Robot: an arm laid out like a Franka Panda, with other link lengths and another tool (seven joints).
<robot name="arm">
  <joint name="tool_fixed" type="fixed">
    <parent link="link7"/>
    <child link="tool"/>
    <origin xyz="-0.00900 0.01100 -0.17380" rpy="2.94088 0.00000 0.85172"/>
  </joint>
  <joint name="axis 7" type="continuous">
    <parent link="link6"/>
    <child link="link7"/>
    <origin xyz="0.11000 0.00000 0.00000" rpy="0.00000 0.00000 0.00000"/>
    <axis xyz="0 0 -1"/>
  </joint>
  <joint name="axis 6" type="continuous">
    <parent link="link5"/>
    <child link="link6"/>
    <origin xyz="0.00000 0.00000 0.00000" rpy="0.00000 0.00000 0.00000"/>
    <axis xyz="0 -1 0"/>
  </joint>
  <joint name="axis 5" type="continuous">
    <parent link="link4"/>
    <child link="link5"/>
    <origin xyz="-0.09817 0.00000 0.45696" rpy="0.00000 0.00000 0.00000"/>
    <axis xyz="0 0 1"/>
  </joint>
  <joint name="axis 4" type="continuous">
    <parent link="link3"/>
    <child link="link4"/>
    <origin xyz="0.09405 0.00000 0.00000" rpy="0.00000 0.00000 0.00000"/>
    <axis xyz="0 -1 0"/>
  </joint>
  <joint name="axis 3" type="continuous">
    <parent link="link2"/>
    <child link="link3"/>
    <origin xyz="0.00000 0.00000 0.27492" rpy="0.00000 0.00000 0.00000"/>
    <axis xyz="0 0 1"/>
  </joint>
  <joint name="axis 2" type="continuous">
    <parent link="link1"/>
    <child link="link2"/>
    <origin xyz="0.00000 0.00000 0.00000" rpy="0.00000 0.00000 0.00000"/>
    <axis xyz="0 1 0"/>
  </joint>
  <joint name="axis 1" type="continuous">
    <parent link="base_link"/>
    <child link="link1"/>
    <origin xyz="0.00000 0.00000 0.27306" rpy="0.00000 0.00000 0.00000"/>
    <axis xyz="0 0 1"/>
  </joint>
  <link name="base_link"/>
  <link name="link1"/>
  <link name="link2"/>
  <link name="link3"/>
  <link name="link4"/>
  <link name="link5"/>
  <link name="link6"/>
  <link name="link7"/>
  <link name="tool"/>
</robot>
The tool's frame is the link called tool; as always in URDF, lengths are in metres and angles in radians. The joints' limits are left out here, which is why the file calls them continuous.
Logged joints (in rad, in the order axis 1, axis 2, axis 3, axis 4, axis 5, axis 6, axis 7), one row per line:
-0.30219 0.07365 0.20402 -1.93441 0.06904 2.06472 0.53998
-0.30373 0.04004 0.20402 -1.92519 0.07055 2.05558 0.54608
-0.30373 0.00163 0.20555 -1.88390 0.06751 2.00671 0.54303
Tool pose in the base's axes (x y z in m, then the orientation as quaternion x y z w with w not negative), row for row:
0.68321 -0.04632 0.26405 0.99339 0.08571 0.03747 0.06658
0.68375 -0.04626 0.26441 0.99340 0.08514 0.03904 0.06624
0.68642 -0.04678 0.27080 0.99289 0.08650 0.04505 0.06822
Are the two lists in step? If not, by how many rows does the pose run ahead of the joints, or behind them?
The pose runs 2 rows behind the joints: the pose in row i belongs to the joints in row i - 2.
